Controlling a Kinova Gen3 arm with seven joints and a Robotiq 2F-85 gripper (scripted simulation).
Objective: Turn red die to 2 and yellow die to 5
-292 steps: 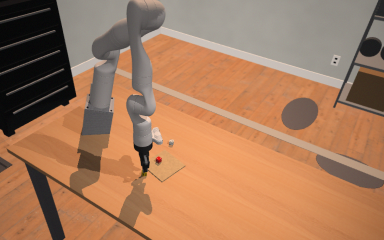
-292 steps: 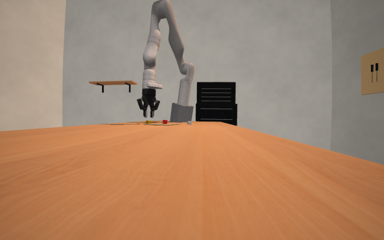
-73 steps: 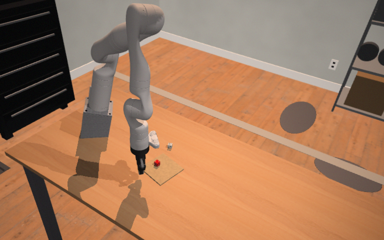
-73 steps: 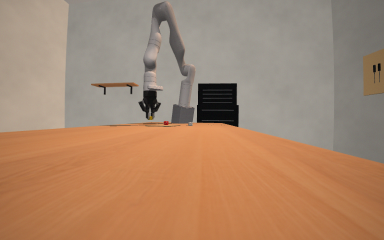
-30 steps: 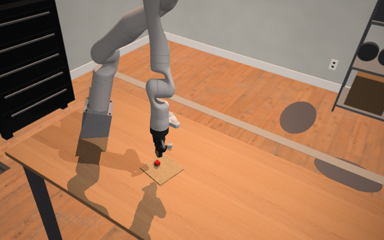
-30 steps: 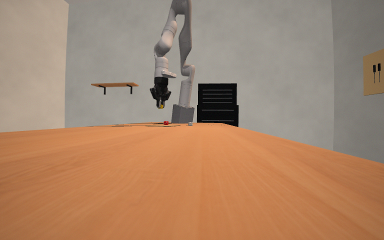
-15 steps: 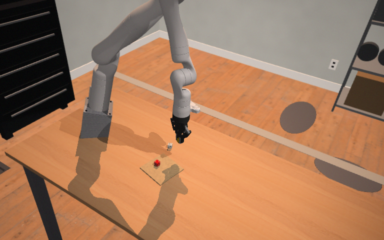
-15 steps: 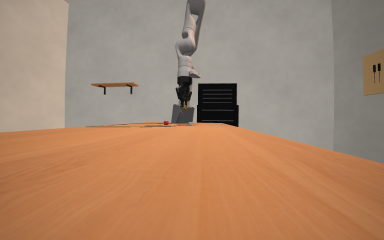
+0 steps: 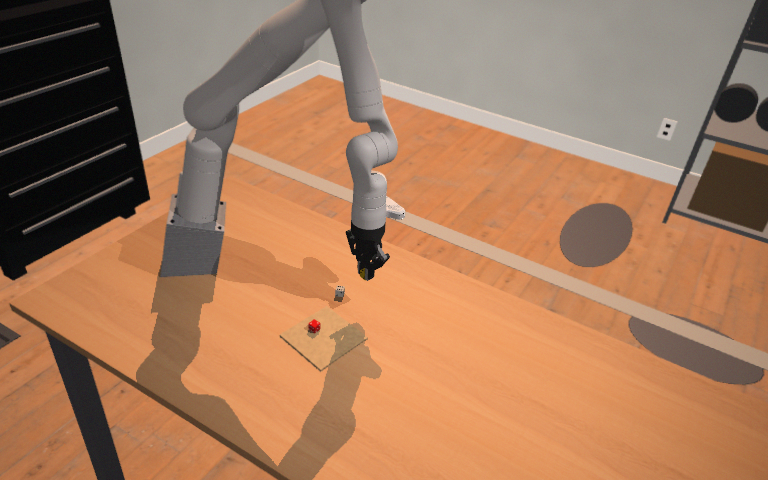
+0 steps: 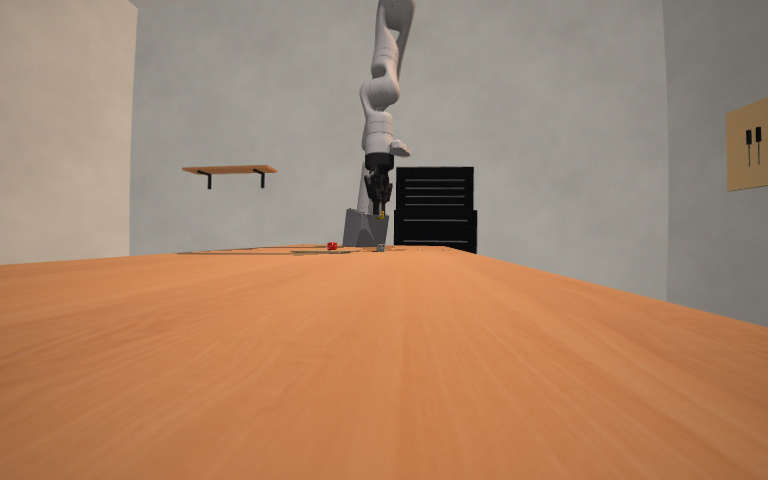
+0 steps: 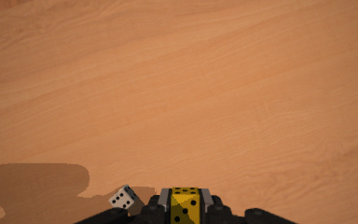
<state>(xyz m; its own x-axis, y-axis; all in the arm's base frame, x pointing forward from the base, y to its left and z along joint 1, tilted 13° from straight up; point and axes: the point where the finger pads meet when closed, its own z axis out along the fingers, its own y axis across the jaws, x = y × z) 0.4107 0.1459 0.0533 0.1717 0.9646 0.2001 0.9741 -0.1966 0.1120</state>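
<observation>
Now: hand 100 mm above the white die, 70 mm past it and 10 mm to the left of it. The rest, counted from my hand: yellow die: 10 mm below; tan mat: 140 mm to the right, 110 mm below, 10 mm ahead; red die: 140 mm to the right, 100 mm below, 20 mm behind.
</observation>
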